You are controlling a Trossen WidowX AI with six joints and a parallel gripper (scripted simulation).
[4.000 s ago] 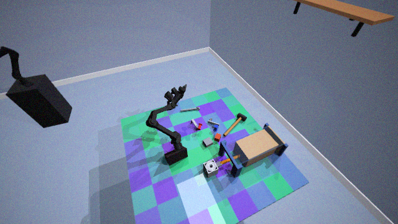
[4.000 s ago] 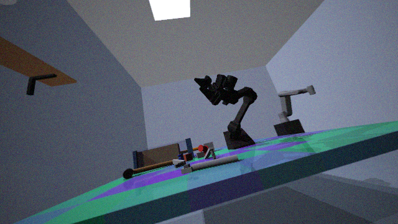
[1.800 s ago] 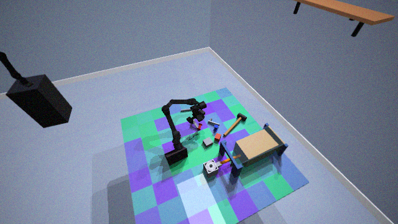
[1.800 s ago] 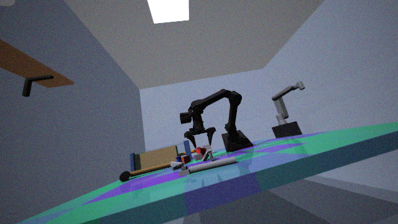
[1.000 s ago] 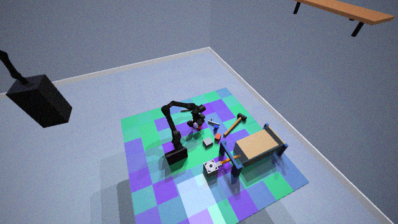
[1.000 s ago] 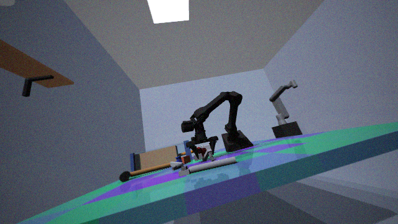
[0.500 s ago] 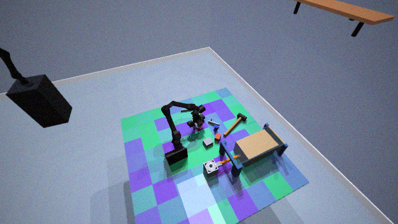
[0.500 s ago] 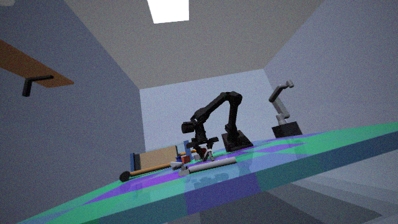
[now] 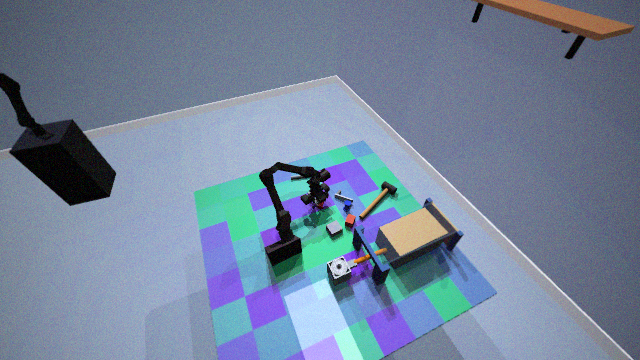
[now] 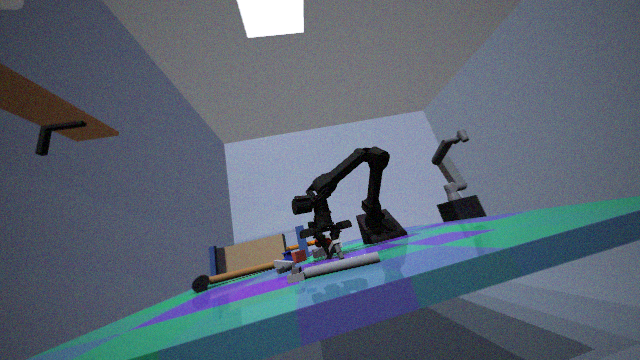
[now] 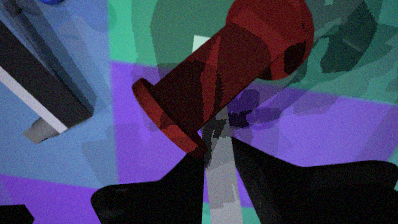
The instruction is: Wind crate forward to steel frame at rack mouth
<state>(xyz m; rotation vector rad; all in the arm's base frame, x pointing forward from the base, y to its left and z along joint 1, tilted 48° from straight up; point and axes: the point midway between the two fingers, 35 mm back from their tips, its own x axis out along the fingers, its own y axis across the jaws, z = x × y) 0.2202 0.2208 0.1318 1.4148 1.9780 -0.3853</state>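
My gripper tip is now 20 mm short of the dark red knob, 50 mm to the left of it and 30 mm below it. Also, from my gripper tip: blue steel frame 130 mm ahead, 460 mm to the right, 90 mm above; grey block 40 mm ahead, 220 mm to the right; red-knobbed crank handle 10 mm to the right, 20 mm above.
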